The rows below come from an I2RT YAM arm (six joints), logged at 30 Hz.
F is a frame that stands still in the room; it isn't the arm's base.
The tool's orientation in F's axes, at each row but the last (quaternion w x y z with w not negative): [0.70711 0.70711 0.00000 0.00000]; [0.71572 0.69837 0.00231 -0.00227]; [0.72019 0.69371 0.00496 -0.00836]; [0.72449 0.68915 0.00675 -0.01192]
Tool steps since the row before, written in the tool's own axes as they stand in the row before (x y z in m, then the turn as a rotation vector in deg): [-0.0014 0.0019 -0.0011 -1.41 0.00 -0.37]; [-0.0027 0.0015 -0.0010 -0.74 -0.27 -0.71]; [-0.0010 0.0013 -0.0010 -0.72 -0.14 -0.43]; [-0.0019 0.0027 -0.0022 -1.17 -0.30 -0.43]
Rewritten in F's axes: [-0.0014 0.0011 0.0019 -1.41 0.37 0.00]; [-0.0027 0.0010 0.0015 -0.74 0.70 -0.28]; [-0.0010 0.0011 0.0013 -0.72 0.43 -0.14]; [-0.0018 0.0023 0.0026 -1.17 0.42 -0.29]
